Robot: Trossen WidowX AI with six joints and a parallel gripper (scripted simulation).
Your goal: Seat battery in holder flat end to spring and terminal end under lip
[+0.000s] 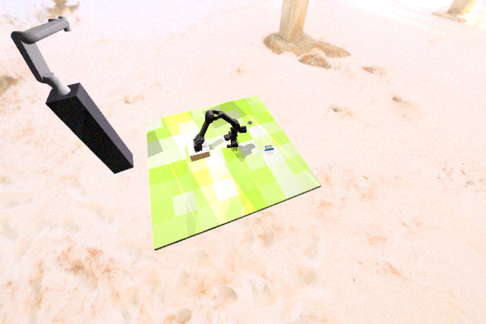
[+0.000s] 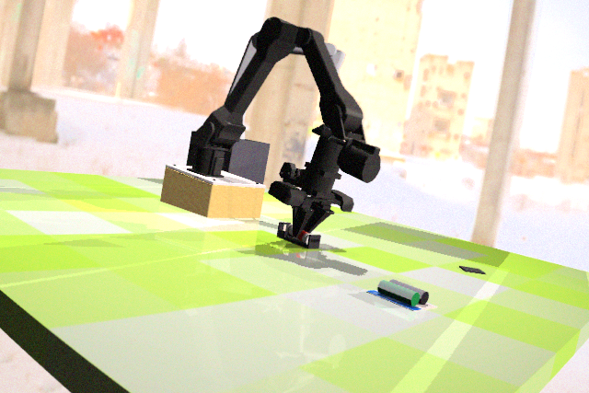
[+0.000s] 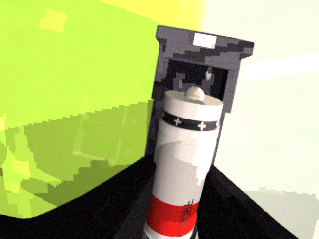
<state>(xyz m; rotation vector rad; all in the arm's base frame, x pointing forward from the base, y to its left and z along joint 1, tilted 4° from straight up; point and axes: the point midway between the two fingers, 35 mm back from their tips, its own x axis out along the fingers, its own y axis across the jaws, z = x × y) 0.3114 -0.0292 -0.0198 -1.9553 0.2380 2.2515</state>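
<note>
The battery lies 1 cm above my gripper tip. From my gripper tip the other things lie so: black flat piece: 29 cm ahead, 21 cm to the left, 1 cm below.
</note>
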